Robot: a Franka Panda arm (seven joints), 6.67 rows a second.
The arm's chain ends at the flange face. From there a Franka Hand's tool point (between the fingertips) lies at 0.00 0.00 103.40 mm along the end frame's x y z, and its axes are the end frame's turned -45 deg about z.
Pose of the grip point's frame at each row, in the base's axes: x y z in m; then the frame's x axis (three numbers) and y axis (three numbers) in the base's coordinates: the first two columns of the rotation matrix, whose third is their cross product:
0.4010 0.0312 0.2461 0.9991 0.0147 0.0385 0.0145 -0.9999 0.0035
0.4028 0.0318 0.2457 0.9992 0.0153 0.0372 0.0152 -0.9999 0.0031
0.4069 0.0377 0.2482 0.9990 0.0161 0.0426 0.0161 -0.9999 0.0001
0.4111 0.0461 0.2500 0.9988 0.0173 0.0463 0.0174 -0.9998 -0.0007
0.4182 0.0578 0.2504 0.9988 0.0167 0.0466 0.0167 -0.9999 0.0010
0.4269 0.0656 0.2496 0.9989 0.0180 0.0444 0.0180 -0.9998 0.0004
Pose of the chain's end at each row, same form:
0.3970 0.0315 0.3494 0.7167 -0.6966 0.0297 -0.6962 -0.7174 -0.0247
0.3989 0.0321 0.3490 0.7173 -0.6962 0.0285 -0.6958 -0.7179 -0.0241
0.4025 0.0376 0.3515 0.7178 -0.6957 0.0302 -0.6950 -0.7184 -0.0301
0.4063 0.0459 0.3533 0.7186 -0.6947 0.0322 -0.6940 -0.7192 -0.0332
0.4134 0.0578 0.3537 0.7181 -0.6952 0.0337 -0.6944 -0.7188 -0.0322
0.4223 0.0656 0.3529 0.7191 -0.6942 0.0317 -0.6936 -0.7197 -0.0311

